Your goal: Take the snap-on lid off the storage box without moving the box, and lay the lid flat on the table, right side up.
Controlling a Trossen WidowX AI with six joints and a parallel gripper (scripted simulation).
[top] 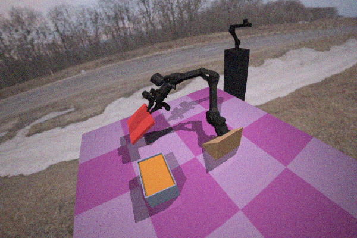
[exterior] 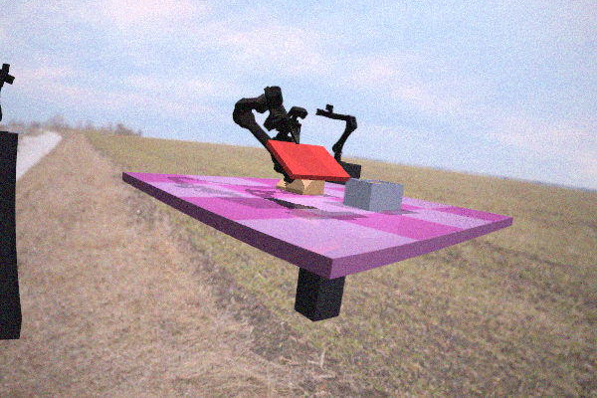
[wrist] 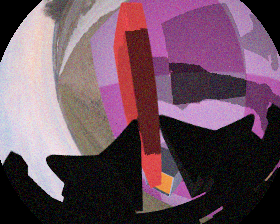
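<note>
Right now my gripper tip is 7 cm short of the red lid and 4 cm above it. Also, from my gripper tip: grey storage box (34 cm to the left, 14 cm below, 7 cm ahead).
</note>
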